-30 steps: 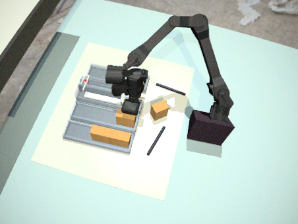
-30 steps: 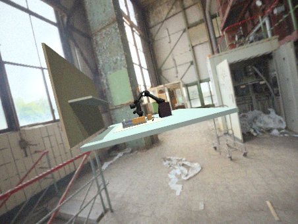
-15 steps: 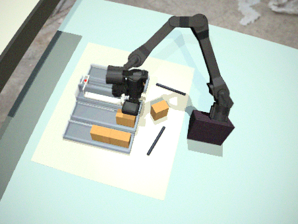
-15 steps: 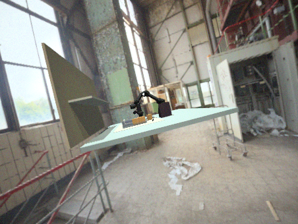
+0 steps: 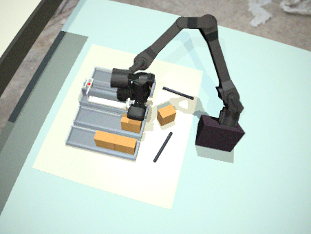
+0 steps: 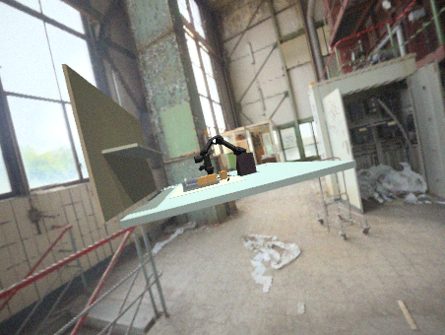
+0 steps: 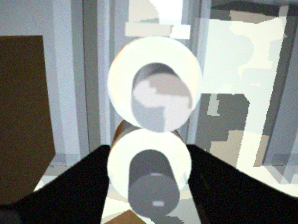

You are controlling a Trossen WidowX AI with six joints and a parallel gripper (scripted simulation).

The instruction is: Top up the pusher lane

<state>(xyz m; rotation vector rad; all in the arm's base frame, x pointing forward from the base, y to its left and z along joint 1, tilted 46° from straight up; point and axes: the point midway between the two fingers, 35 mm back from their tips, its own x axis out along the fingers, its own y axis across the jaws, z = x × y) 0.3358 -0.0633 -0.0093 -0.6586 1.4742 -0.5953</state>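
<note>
Now: gripper tip 14 cm short of the lane, 2 cm to the left of it and 2 cm above it. From my gripper tip the other things lie so: pale plate 15 cm ahead, 3 cm to the right, 2 cm above.
</note>
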